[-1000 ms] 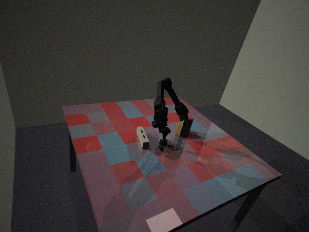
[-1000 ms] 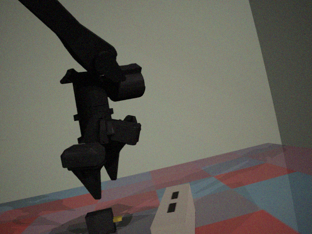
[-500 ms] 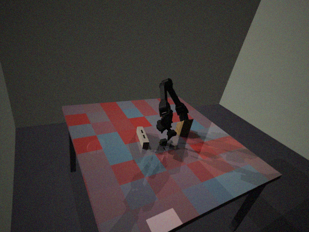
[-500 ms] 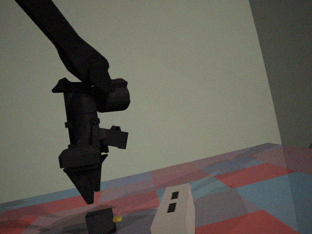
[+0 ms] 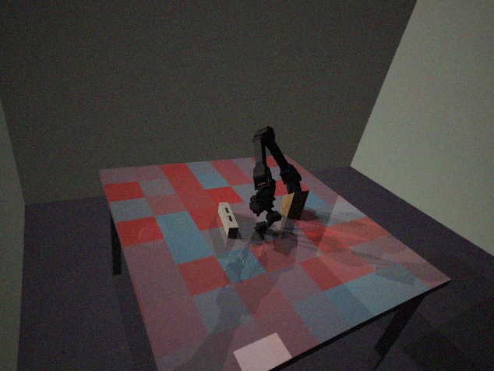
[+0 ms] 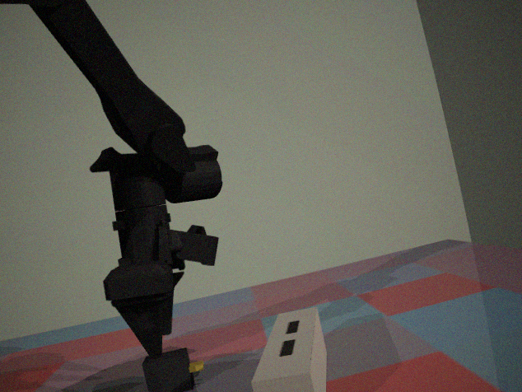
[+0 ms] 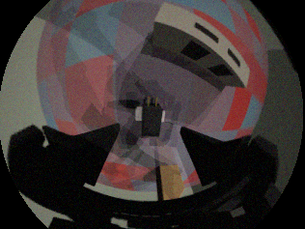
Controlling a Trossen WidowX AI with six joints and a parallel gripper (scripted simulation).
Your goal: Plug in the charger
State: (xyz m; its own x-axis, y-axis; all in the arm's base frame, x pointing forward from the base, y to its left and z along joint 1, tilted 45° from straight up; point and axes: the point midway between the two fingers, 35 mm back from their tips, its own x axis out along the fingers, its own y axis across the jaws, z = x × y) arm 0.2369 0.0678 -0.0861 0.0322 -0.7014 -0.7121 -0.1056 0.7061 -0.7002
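My gripper tip is now 3 cm above the black two-prong charger and 2 cm short of it.
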